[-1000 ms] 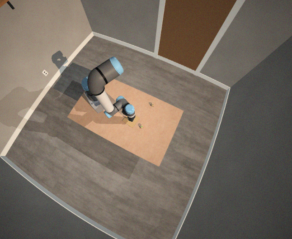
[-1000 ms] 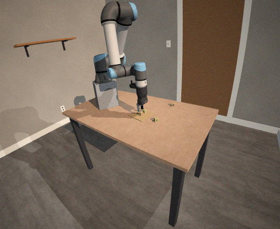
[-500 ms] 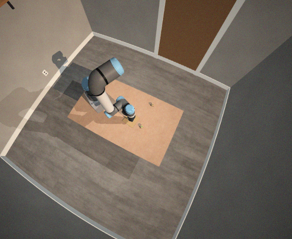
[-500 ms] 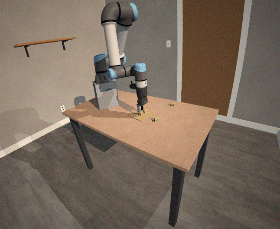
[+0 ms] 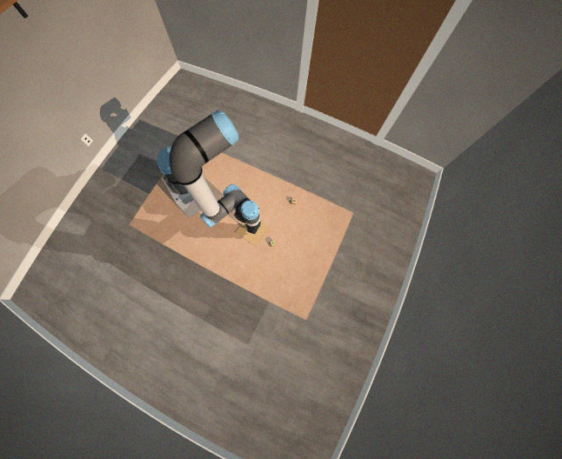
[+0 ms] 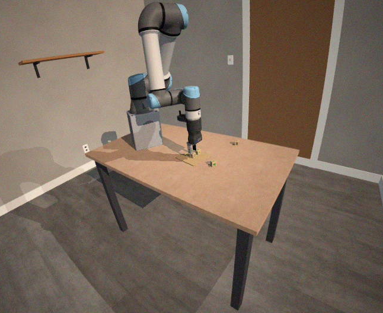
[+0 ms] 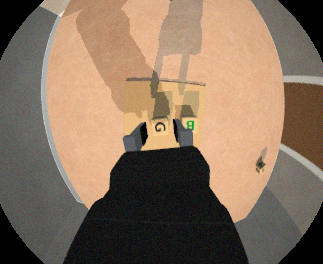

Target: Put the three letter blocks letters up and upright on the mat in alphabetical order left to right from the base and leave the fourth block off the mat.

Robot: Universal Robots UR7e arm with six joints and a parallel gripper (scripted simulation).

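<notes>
The tan mat lies 5 cm below my hand.
</notes>
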